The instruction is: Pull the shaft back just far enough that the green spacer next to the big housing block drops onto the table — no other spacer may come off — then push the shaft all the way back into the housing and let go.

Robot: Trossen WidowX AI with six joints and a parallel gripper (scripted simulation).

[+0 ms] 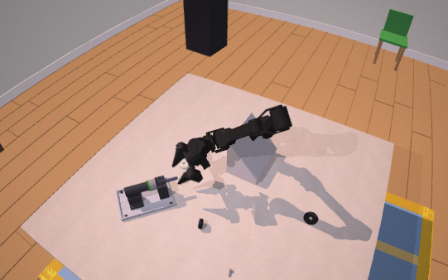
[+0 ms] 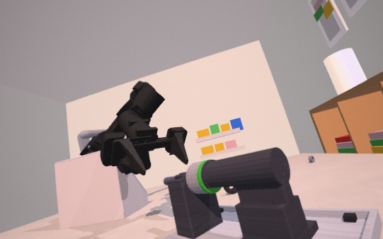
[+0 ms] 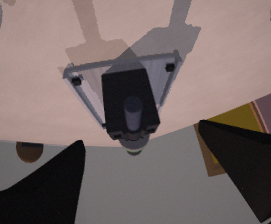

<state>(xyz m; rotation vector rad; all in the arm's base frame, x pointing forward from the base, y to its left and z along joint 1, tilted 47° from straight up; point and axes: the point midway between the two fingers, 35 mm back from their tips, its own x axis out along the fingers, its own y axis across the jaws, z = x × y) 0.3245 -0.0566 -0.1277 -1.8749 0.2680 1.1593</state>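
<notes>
Now: gripper tip 60 mm short of the shaft, 50 mm to the left of it and 20 mm above it. From my gripper tip the other things lie so: green spacer: 90 mm ahead, 70 mm to the right, 20 mm below; dark ring: 180 mm to the left, 80 mm below, 80 mm ahead.
</notes>
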